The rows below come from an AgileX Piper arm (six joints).
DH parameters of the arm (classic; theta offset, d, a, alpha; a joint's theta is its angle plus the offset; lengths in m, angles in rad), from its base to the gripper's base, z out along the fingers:
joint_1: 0 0.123 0 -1.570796
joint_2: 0.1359 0 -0.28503 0
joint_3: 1.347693 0 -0.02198 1.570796
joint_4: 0 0.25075 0 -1.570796
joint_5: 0 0 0 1.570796
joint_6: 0 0.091 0 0
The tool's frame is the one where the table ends.
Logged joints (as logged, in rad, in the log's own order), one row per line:
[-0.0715 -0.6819 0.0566 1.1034 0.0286 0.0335]
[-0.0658 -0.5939 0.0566 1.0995 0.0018 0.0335]
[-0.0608 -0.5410 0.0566 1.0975 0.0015 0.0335]
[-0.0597 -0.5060 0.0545 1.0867 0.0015 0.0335]
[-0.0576 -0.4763 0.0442 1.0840 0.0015 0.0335]
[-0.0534 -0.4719 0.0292 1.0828 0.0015 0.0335]
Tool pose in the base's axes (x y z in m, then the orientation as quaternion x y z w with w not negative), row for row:
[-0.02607 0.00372 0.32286 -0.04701 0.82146 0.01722 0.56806]
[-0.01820 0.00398 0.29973 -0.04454 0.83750 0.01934 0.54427]
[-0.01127 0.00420 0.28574 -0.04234 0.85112 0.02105 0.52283]
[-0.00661 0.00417 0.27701 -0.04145 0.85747 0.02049 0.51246]
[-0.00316 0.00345 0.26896 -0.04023 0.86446 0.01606 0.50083]
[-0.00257 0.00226 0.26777 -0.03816 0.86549 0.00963 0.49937]
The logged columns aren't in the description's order. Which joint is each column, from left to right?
Columns, left to right: joint_6, joint_3, joint_4, joint_5, joint_2, joint_1.
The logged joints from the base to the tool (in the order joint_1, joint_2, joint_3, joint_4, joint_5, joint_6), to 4 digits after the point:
[0.0335 0.0286 -0.6819 0.0566 1.1034 -0.0715]
[0.0335 0.0018 -0.5939 0.0566 1.0995 -0.0658]
[0.0335 0.0015 -0.5410 0.0566 1.0975 -0.0608]
[0.0335 0.0015 -0.5060 0.0545 1.0867 -0.0597]
[0.0335 0.0015 -0.4763 0.0442 1.0840 -0.0576]
[0.0335 0.0015 -0.4719 0.0292 1.0828 -0.0534]

